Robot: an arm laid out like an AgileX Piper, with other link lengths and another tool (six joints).
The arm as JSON. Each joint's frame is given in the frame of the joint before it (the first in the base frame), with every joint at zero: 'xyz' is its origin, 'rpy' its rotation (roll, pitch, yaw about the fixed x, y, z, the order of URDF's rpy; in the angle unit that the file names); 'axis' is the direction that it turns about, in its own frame. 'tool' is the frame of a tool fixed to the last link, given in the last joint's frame.
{
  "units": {
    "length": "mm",
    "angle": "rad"
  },
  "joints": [
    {
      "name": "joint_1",
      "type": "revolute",
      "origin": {
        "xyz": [
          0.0,
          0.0,
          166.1
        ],
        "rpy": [
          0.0,
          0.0,
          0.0
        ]
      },
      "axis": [
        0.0,
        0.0,
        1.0
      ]
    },
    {
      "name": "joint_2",
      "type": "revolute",
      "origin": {
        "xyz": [
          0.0,
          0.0,
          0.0
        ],
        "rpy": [
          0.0,
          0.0,
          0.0
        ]
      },
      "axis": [
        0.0,
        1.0,
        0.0
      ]
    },
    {
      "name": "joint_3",
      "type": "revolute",
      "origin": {
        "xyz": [
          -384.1,
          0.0,
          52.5
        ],
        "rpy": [
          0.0,
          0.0,
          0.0
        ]
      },
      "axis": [
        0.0,
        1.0,
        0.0
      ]
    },
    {
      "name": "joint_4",
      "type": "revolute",
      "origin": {
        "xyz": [
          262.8,
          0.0,
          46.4
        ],
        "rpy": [
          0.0,
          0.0,
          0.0
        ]
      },
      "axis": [
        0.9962,
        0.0,
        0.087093
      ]
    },
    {
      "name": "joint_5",
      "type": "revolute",
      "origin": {
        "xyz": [
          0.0,
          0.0,
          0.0
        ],
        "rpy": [
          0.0,
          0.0,
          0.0
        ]
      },
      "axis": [
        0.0,
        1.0,
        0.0
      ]
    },
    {
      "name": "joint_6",
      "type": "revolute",
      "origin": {
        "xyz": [
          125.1,
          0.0,
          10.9
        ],
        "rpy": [
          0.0,
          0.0,
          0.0
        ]
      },
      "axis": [
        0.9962,
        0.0,
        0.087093
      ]
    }
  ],
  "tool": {
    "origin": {
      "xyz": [
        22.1,
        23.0,
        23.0
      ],
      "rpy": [
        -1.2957,
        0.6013,
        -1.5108
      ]
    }
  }
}
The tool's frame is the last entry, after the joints.
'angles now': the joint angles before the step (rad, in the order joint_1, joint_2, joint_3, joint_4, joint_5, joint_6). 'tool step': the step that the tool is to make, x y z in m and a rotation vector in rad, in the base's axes. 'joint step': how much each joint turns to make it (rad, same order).
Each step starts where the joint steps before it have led.
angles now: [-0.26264 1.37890 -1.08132 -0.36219 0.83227 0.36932]
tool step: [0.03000 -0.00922 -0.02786 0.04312 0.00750 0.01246]
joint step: [-0.02505 0.09759 0.00000 0.04608 -0.08959 -0.02480]
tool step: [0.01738 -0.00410 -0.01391 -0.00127 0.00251 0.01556]
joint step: [-0.00102 0.05421 -0.00675 -0.00721 -0.04784 -0.00002]
